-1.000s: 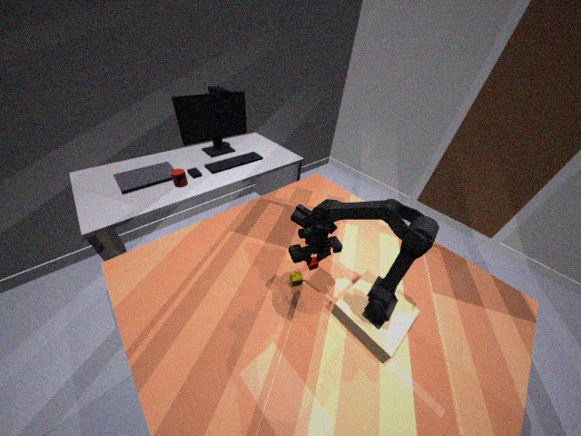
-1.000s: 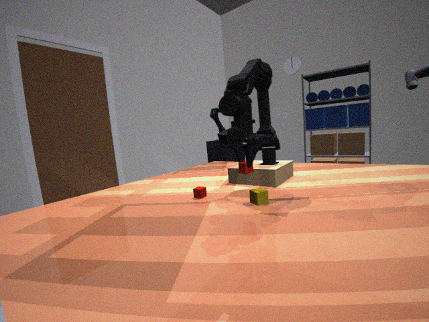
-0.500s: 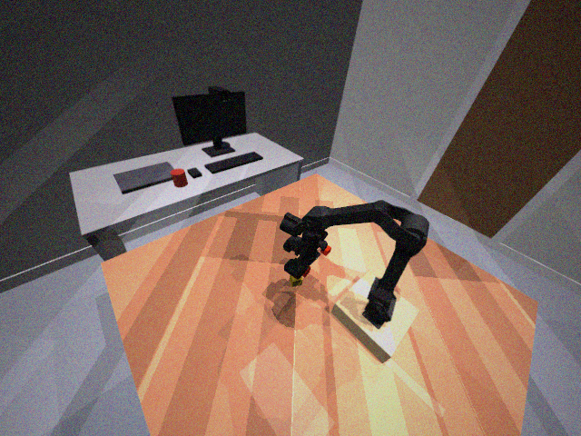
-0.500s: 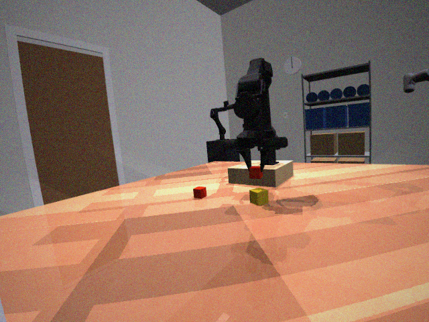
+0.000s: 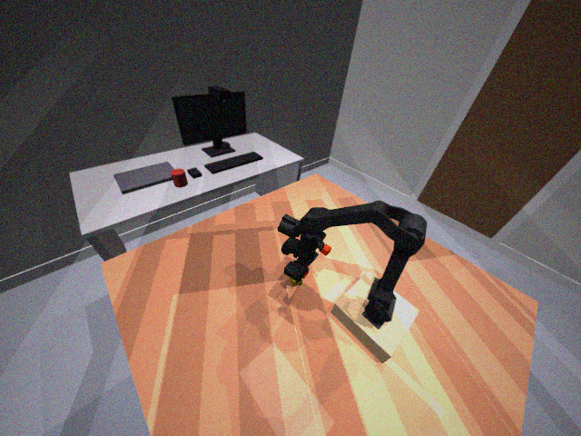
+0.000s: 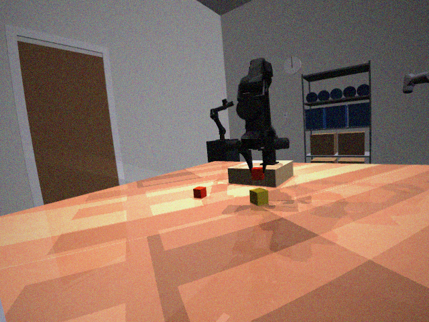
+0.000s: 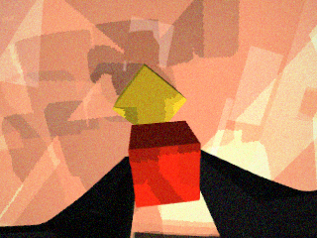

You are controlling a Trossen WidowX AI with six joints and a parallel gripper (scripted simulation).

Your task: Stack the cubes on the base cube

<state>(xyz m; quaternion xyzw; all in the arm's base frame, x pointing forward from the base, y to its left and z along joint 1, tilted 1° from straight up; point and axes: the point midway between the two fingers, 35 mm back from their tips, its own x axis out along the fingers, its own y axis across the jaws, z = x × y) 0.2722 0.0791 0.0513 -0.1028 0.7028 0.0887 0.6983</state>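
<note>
My gripper tip is now 2 cm short of the yellow base cube, 1 cm to the right of it and 7 cm above it.
</note>
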